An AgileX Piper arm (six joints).
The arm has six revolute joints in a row. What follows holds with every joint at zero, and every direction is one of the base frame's. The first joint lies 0.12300 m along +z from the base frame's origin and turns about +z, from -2.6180 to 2.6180 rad. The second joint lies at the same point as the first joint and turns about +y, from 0.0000 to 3.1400 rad. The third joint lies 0.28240 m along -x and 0.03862 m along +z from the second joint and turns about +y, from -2.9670 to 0.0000 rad. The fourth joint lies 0.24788 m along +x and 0.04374 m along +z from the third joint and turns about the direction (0.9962, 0, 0.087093), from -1.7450 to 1.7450 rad. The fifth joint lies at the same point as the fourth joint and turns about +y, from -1.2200 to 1.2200 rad. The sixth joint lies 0.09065 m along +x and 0.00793 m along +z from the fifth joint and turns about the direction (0.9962, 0, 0.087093), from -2.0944 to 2.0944 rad. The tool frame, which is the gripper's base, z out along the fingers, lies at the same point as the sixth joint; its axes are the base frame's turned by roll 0.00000, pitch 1.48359 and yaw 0.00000 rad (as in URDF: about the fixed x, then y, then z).
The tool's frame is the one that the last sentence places.
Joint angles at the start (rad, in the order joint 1, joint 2, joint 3, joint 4, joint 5, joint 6):
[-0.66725, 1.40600, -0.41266, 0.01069, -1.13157, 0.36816]
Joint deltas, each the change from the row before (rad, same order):
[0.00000, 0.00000, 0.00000, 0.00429, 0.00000, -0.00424]
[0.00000, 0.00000, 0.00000, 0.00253, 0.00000, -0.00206]
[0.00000, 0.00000, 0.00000, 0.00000, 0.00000, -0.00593]
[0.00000, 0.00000, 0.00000, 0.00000, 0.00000, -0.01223]
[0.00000, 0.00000, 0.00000, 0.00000, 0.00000, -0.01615]
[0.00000, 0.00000, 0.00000, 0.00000, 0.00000, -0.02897]
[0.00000, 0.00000, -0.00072, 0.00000, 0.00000, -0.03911]
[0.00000, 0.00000, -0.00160, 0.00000, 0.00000, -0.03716]
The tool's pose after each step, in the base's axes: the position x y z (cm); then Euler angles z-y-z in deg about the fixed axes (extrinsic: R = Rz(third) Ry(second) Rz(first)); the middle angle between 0 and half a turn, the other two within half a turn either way. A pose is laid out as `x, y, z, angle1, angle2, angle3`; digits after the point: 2 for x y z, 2 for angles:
19.75, -15.72, 24.44, 21.39, 77.09, -39.03
19.74, -15.73, 24.44, 21.37, 77.09, -39.16
19.74, -15.73, 24.44, 21.03, 77.09, -39.16
19.74, -15.73, 24.44, 20.33, 77.09, -39.16
19.74, -15.73, 24.44, 19.40, 77.09, -39.16
19.74, -15.73, 24.44, 17.74, 77.09, -39.16
19.75, -15.74, 24.46, 15.50, 77.05, -39.16
19.77, -15.76, 24.50, 13.37, 76.96, -39.16

